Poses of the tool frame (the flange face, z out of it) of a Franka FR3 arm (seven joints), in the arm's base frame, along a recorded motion.
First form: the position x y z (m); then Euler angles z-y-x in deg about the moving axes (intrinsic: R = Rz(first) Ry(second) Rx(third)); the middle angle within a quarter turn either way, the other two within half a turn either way.
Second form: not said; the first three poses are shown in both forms.
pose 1, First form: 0.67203, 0.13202, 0.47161, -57.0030, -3.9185, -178.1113
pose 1, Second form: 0.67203, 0.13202, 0.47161, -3.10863, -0.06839, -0.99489
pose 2, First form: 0.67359, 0.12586, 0.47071, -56.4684, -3.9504, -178.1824
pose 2, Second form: 0.67359, 0.12586, 0.47071, -3.10987, -0.06895, -0.98556
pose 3, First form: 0.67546, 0.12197, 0.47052, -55.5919, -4.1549, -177.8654
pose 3, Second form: 0.67546, 0.12197, 0.47052, -3.10434, -0.07252, -0.97026
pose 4, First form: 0.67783, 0.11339, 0.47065, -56.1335, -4.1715, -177.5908
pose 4, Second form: 0.67783, 0.11339, 0.47065, -3.09954, -0.07281, -0.97971
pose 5, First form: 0.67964, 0.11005, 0.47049, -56.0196, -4.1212, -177.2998
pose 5, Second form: 0.67964, 0.11005, 0.47049, -3.09447, -0.07193, -0.97773
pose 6, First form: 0.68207, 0.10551, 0.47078, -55.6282, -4.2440, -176.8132
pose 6, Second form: 0.68207, 0.10551, 0.47078, -3.08597, -0.07407, -0.97090
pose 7, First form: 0.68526, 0.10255, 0.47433, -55.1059, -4.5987, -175.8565
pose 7, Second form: 0.68526, 0.10255, 0.47433, -3.06927, -0.08026, -0.96178
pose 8, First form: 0.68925, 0.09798, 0.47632, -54.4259, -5.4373, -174.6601
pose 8, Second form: 0.68925, 0.09798, 0.47632, -3.04839, -0.09490, -0.94991
